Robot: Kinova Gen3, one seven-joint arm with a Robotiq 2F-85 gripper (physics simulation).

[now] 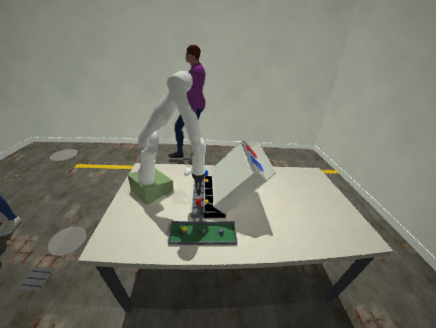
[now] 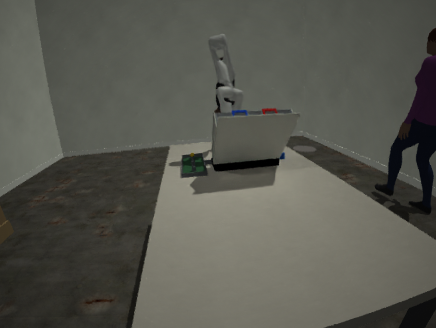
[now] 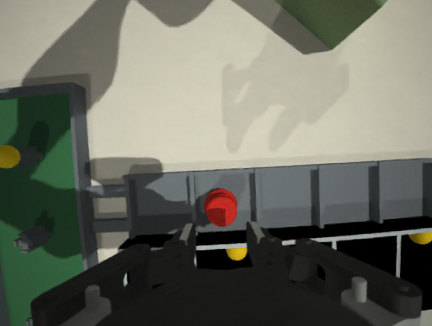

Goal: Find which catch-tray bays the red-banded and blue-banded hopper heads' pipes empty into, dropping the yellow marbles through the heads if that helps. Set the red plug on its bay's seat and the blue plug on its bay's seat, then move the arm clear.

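Pixels of known places: gripper, fingertip midpoint: (image 1: pixel 199 193) (image 3: pixel 221 235); arm's base, origin of the base link: (image 1: pixel 146 181).
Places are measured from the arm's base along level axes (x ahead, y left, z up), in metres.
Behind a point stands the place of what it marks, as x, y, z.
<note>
The red plug (image 1: pixel 199 202) @(0.355, -0.045, -0.084) (image 3: pixel 221 207) @(0.343, -0.032, -0.075) stands upright in the second bay from the green tray's end of the grey catch tray (image 3: pixel 287 200) @(0.337, 0.049, -0.114). My gripper (image 1: pixel 199 191) @(0.350, -0.033, -0.018) (image 3: pixel 221 235) @(0.350, -0.033, -0.018) is partly open and empty above it, its fingertips apart from the plug. Yellow marbles (image 3: pixel 237 253) @(0.396, -0.009, -0.089) (image 3: pixel 421 237) @(0.365, 0.211, -0.092) show in black-floored compartments beside the second and fifth bays. Another yellow marble (image 1: pixel 184 229) @(0.315, -0.277, -0.071) (image 3: pixel 8 156) @(0.310, -0.258, -0.070) sits on a peg in the green tray. The blue plug (image 1: pixel 206 172) @(0.350, 0.304, -0.086) (image 2: pixel 282 156) @(0.361, 0.314, -0.102) is at the far end. The red-banded head (image 1: pixel 251 151) @(0.657, 0.205, 0.183) (image 2: pixel 269 111) @(0.622, 0.168, 0.216) and blue-banded head (image 1: pixel 257 163) @(0.683, 0.056, 0.181) (image 2: pixel 240 113) @(0.643, 0.024, 0.214) top the housing.
The white slanted housing (image 1: pixel 235 175) @(0.558, -0.014, 0.127) (image 2: pixel 255 140) @(0.619, 0.098, 0.072) rises beside the catch tray and hides its pipes. The green tray (image 1: pixel 202 244) @(0.419, -0.325, -0.112) (image 3: pixel 79 135) @(0.281, -0.202, -0.103) lies at the catch tray's near end. The green base block (image 1: pixel 150 187) @(0.046, -0.051, -0.003) (image 3: pixel 332 20) @(0.134, 0.069, -0.083) stands behind on the table (image 1: pixel 310 220) @(1.067, -0.074, -0.120).
</note>
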